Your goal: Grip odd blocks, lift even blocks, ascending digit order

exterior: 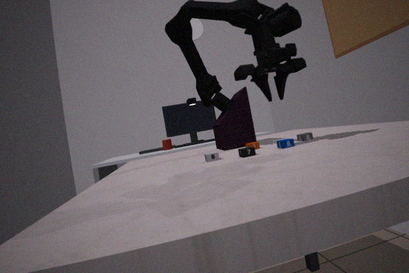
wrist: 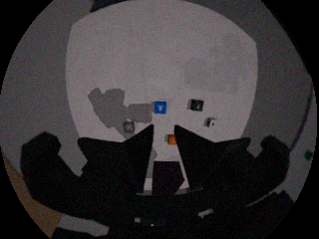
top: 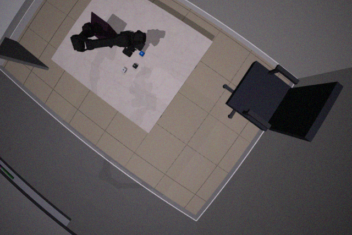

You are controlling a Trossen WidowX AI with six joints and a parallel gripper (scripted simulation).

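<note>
Now: gripper tip 11 cm to the left of the black block and 11 cm above it. From my gripper tip the other things lie so: light grey block (18 cm to the right, 11 cm below, 6 cm behind); blue block (11 cm below); orange block (11 cm below, 11 cm behind, 4 cm to the right).
</note>
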